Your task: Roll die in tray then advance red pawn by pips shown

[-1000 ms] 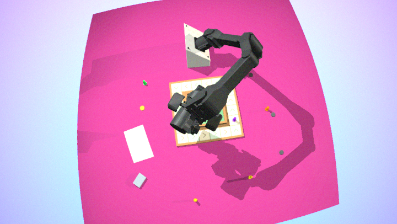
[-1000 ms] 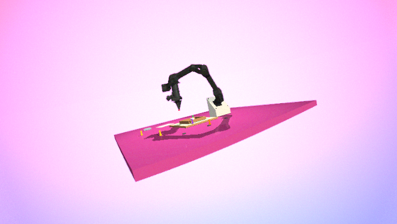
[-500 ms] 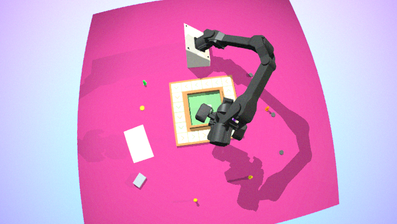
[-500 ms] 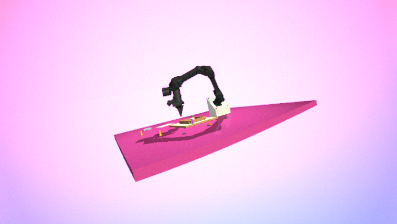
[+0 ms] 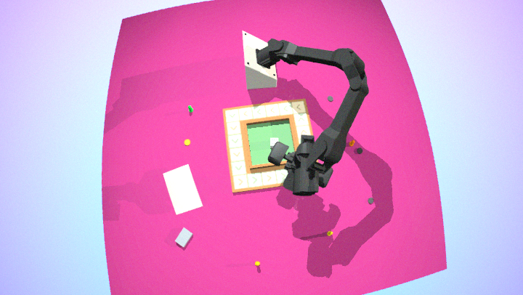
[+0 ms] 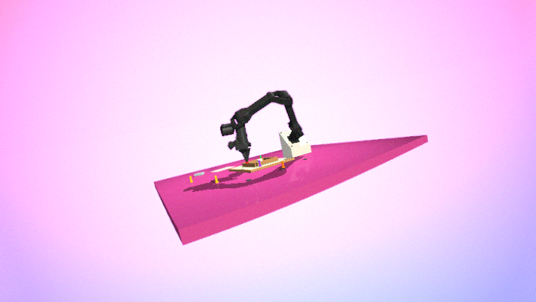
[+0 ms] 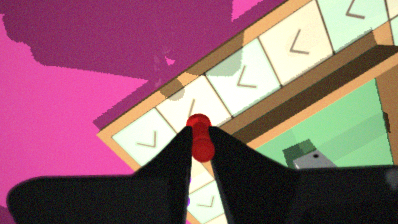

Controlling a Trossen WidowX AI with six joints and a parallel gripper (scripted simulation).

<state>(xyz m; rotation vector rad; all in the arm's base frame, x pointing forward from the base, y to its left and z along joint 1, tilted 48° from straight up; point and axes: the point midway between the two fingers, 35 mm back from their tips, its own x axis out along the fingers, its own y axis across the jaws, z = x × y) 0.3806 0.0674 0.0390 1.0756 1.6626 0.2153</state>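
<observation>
The red pawn is 1 cm above my gripper tip. The rest, counted from my gripper tip: purple pawn: 5 cm behind, 4 cm to the left, 2 cm below; then green tray: 11 cm behind, 7 cm to the right, 4 cm below; then white die: 11 cm behind, 6 cm to the right, 2 cm below.
</observation>
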